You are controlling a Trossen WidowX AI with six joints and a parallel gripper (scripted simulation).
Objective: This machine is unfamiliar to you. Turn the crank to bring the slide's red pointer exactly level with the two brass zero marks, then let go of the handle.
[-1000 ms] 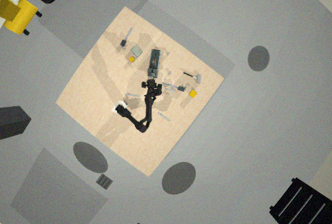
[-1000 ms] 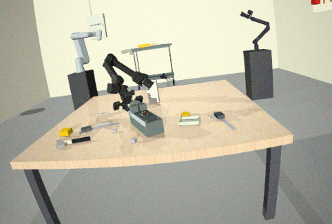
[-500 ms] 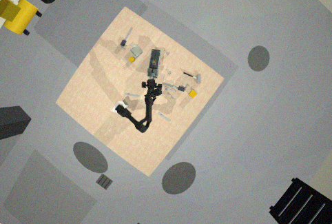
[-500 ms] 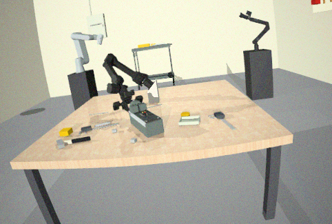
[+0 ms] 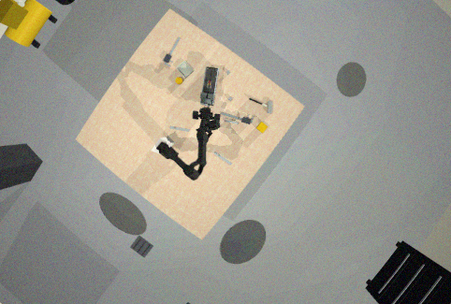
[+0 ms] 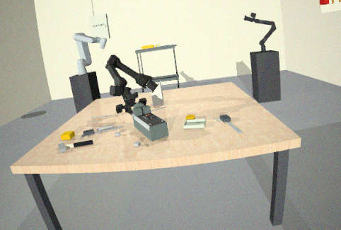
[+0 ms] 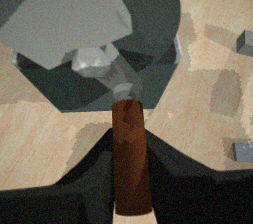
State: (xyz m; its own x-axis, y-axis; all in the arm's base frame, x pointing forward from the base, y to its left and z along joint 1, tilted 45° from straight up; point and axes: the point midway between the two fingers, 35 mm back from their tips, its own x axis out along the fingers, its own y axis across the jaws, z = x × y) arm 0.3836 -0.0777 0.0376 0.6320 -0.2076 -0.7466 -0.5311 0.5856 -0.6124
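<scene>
My gripper tip is now 40 mm below the crank. Round my gripper tip: red pointer 150 mm ahead, 110 mm to the left, 40 mm above; brown crank handle 10 mm behind, 10 mm to the right, 30 mm above; yellow disc 20 mm ahead, 300 mm to the left, 30 mm below.
</scene>
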